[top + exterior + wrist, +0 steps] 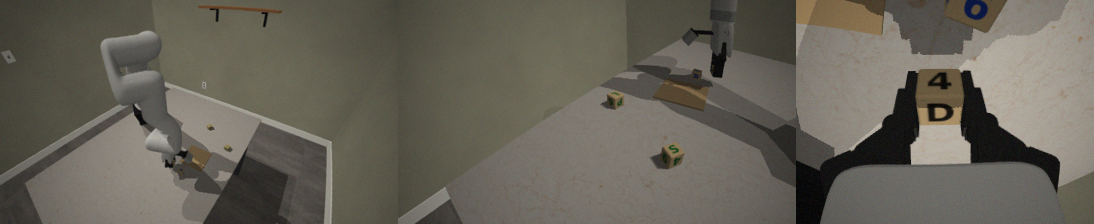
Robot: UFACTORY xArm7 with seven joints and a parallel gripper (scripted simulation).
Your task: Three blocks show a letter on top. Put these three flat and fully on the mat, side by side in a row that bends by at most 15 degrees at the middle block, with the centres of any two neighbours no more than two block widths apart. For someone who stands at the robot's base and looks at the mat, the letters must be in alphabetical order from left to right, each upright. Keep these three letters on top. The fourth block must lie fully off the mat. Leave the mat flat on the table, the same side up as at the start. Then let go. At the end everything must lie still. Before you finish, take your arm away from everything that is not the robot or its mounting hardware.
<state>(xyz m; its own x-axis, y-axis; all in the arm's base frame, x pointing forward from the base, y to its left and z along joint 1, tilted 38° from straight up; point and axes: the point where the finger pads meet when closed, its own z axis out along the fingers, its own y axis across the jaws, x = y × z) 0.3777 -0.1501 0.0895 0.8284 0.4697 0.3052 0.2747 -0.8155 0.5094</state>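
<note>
Now: the tan mat 130 mm to the left of my hand, 80 mm ahead of it and 50 mm below it. The rest, counted from my hand: wooden block: 390 mm to the left, 40 mm below, 30 mm ahead.
</note>
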